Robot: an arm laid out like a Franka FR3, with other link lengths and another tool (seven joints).
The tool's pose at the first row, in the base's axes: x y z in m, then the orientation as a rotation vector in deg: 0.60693, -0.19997, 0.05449, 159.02, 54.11, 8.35
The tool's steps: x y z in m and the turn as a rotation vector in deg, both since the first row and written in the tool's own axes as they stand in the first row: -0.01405, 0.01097, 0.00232, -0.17, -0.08, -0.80; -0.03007, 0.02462, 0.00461, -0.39, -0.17, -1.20; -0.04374, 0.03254, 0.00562, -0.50, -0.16, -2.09; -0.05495, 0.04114, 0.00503, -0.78, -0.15, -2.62; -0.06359, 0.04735, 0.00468, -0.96, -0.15, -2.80; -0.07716, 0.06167, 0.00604, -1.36, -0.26, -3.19; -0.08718, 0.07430, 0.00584, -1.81, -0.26, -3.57; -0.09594, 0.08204, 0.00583, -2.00, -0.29, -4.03; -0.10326, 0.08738, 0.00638, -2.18, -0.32, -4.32; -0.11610, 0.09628, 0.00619, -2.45, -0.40, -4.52; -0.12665, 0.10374, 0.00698, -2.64, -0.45, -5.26
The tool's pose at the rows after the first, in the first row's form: 0.60269, -0.21744, 0.05432, 158.44, 55.13, 8.19; 0.59847, -0.23818, 0.05473, 158.01, 55.58, 8.10; 0.59251, -0.25284, 0.05517, 157.44, 56.76, 8.02; 0.58865, -0.26626, 0.05738, 156.91, 57.39, 8.07; 0.58544, -0.27630, 0.05888, 156.65, 57.57, 8.12; 0.58341, -0.29591, 0.06042, 156.06, 57.93, 8.08; 0.58293, -0.31179, 0.06319, 155.44, 58.28, 8.22; 0.58059, -0.32314, 0.06470, 155.02, 58.83, 8.18; 0.57805, -0.33184, 0.06517, 154.69, 59.14, 8.17; 0.57314, -0.34656, 0.06702, 154.32, 59.29, 8.15; 0.56934, -0.35892, 0.06764, 153.73, 60.20, 8.05
